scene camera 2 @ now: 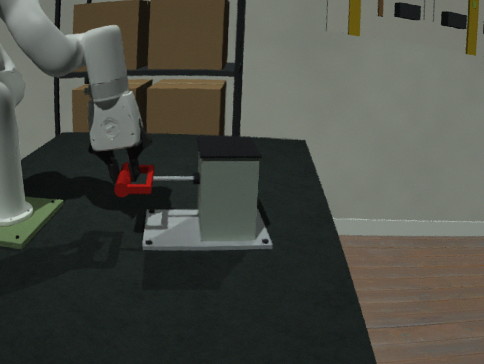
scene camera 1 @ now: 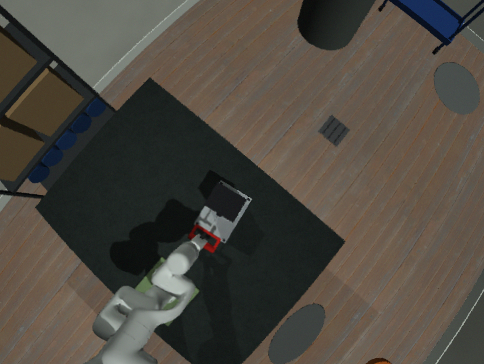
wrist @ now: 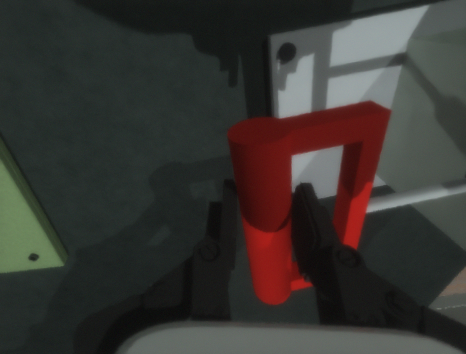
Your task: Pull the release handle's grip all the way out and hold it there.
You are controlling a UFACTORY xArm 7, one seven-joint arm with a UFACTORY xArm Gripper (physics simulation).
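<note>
The release handle's red grip (scene camera 1: 214, 246) (scene camera 2: 121, 187) (wrist: 265, 185) is a thick round bar on a red rectangular frame. A thin metal rod (scene camera 2: 175, 178) (wrist: 417, 197) runs level from the frame to a pale grey box (scene camera 2: 229, 200) with a black top. A length of rod shows between frame and box. The box stands on a light base plate (scene camera 2: 172, 241) (wrist: 300, 75). My gripper (scene camera 2: 123, 175) (wrist: 263, 200) is shut on the round bar, one finger outside it and the other inside the frame's opening. In scene camera 1 the arm partly hides the fingers.
A dark mat (scene camera 1: 150, 115) (scene camera 2: 210, 320) lies under the box and the arm. The arm's green base plate (scene camera 1: 172, 316) (scene camera 2: 30, 225) (wrist: 25, 220) is on the side away from the box. A shelf rack (scene camera 2: 237, 100) with cardboard boxes (scene camera 2: 187, 107) stands behind.
</note>
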